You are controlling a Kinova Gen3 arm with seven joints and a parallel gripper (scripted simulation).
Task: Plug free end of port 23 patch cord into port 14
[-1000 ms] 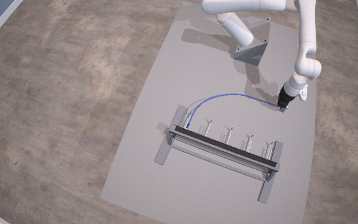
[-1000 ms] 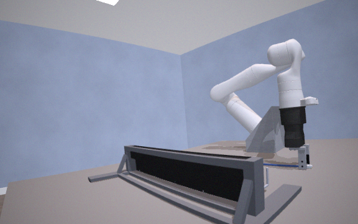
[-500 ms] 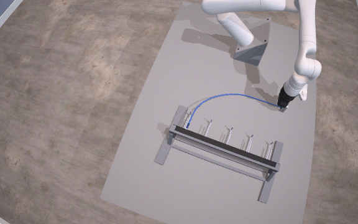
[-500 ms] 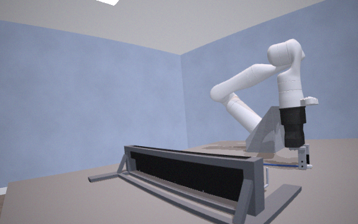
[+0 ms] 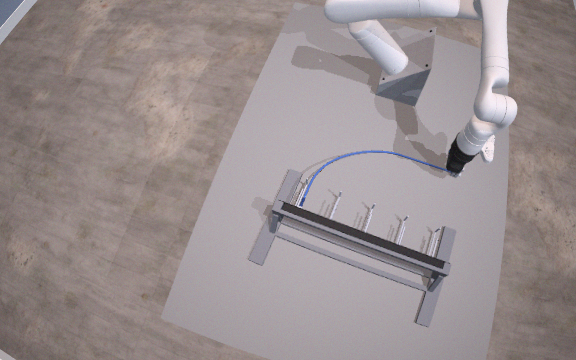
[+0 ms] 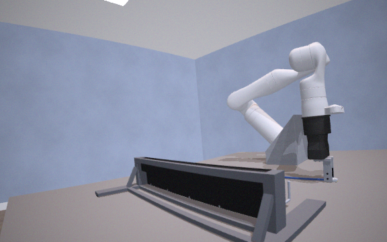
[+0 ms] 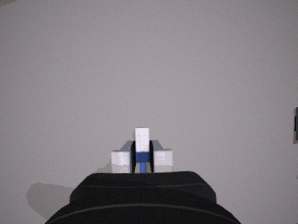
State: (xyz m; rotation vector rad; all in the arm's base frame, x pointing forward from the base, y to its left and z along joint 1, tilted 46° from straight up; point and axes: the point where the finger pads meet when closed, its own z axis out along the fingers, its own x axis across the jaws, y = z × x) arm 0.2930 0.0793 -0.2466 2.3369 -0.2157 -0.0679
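Right now my hand is 1 cm to the right of the plug and 1 cm above it.
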